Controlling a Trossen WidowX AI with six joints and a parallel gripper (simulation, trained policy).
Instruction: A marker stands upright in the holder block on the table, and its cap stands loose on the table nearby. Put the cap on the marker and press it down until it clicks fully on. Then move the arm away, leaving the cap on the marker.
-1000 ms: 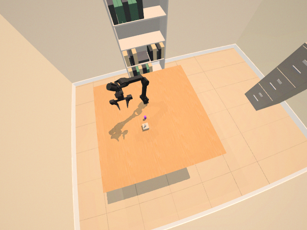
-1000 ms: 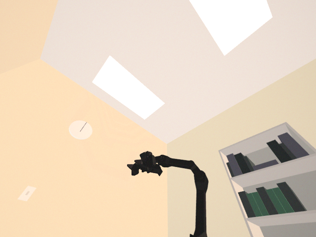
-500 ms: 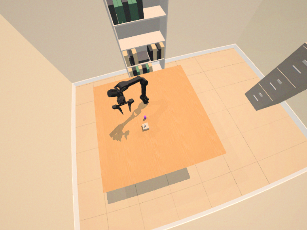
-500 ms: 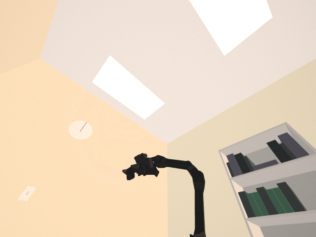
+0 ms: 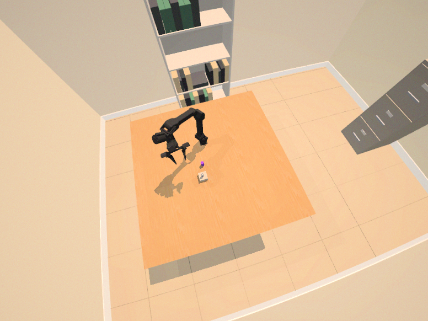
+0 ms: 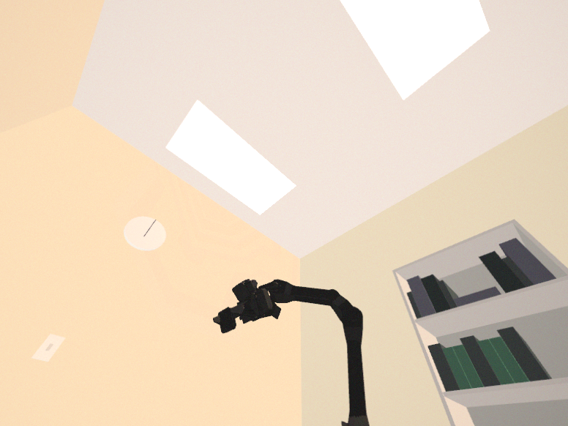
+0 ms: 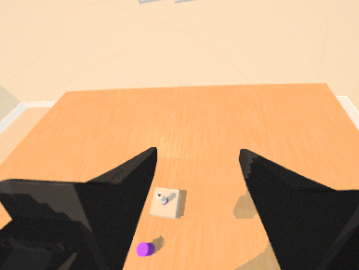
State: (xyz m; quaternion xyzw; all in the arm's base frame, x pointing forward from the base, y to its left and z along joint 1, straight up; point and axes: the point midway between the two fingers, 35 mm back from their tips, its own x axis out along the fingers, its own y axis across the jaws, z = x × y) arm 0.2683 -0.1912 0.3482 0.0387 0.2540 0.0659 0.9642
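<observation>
Now: gripper tip 8 cm past the purple cap, 12 cm to the right of it and 30 cm above it.
</observation>
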